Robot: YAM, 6 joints.
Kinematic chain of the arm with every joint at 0, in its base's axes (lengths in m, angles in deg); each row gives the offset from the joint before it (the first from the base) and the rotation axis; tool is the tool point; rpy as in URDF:
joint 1: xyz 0 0 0.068 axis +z
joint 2: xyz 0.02 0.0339 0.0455 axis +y
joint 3: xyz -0.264 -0.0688 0 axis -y
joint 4: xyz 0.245 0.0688 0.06 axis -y
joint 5: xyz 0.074 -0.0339 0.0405 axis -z
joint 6: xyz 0.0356 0 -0.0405 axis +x
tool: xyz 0 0 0 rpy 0 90 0
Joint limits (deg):
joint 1: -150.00..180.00
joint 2: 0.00..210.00
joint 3: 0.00..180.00
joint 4: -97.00..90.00
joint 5: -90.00..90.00
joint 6: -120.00..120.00
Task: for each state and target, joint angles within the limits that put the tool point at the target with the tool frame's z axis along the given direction. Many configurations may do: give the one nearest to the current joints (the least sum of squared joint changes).
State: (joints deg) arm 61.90 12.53 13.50 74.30 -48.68 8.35
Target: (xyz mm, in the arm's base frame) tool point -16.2 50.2 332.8 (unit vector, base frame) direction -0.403 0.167 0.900
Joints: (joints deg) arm 92.40 23.27 11.89 89.84 -23.30 8.35
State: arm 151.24 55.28 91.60 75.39 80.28 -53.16
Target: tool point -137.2 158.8 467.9 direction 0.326 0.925 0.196
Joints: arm 139.77 60.85 65.72 24.48 66.44 -53.16
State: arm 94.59 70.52 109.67 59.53 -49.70 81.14
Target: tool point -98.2 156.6 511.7 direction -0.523 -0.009 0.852
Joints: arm 116.89 65.57 64.64 75.92 -28.08 81.14
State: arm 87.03 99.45 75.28 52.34 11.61 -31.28
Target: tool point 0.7 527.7 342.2 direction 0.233 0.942 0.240
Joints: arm 90.88 124.81 107.66 31.50 14.33 -31.28
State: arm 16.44 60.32 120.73 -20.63 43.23 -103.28
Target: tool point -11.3 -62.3 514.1 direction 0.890 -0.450 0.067
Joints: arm 47.10 31.61 91.79 -46.55 73.48 -103.28
